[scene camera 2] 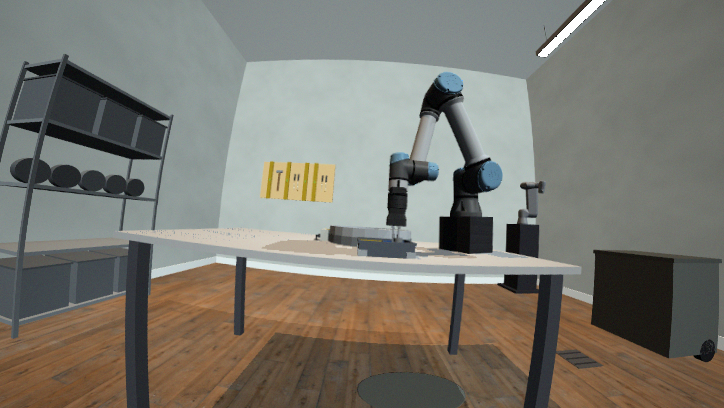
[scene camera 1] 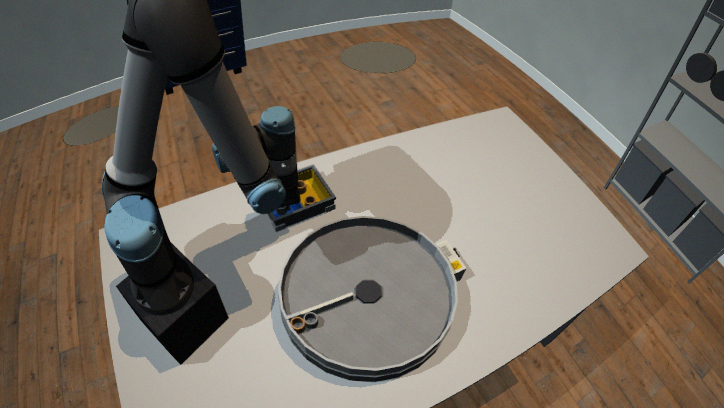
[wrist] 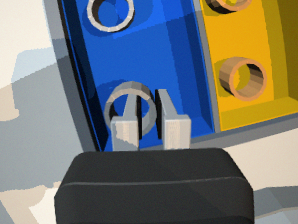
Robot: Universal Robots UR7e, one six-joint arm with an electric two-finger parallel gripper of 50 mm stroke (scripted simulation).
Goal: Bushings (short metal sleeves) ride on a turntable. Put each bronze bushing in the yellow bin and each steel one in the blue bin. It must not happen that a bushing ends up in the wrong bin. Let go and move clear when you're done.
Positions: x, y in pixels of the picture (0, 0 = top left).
Scene:
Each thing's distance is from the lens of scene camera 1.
turntable [scene camera 1: 397, 317]: 98 cm

